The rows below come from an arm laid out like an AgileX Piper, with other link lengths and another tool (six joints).
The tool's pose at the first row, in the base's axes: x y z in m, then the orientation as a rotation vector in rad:
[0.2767 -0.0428 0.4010 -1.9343 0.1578 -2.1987]
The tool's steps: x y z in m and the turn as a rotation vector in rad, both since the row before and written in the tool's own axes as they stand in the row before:
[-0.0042 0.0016 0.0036 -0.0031 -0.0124 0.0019]
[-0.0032 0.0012 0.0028 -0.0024 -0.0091 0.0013]
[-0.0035 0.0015 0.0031 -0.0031 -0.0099 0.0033]
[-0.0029 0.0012 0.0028 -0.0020 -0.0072 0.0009]
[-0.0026 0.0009 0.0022 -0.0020 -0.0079 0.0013]
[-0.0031 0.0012 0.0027 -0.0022 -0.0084 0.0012]
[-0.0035 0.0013 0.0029 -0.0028 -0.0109 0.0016]
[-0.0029 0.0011 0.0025 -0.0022 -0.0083 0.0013]
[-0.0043 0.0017 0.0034 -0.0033 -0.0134 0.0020]
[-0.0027 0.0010 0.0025 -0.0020 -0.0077 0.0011]
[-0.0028 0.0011 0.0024 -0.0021 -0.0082 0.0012]
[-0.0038 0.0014 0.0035 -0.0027 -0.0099 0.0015]
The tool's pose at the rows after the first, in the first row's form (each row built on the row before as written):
[0.2809 -0.0432 0.3971 -1.9482 0.1611 -2.1861]
[0.2841 -0.0435 0.3941 -1.9585 0.1636 -2.1769]
[0.2876 -0.0440 0.3907 -1.9689 0.1686 -2.1658]
[0.2907 -0.0443 0.3879 -1.9771 0.1706 -2.1586]
[0.2932 -0.0445 0.3854 -1.9858 0.1728 -2.1504]
[0.2962 -0.0448 0.3824 -1.9951 0.1751 -2.1417]
[0.2994 -0.0451 0.3789 -2.0071 0.1780 -2.1304]
[0.3021 -0.0454 0.3760 -2.0162 0.1804 -2.1217]
[0.3058 -0.0459 0.3716 -2.0307 0.1839 -2.1075]
[0.3084 -0.0461 0.3689 -2.0391 0.1859 -2.0994]
[0.3109 -0.0464 0.3660 -2.0479 0.1881 -2.0907]
[0.3145 -0.0467 0.3621 -2.0586 0.1909 -2.0802]

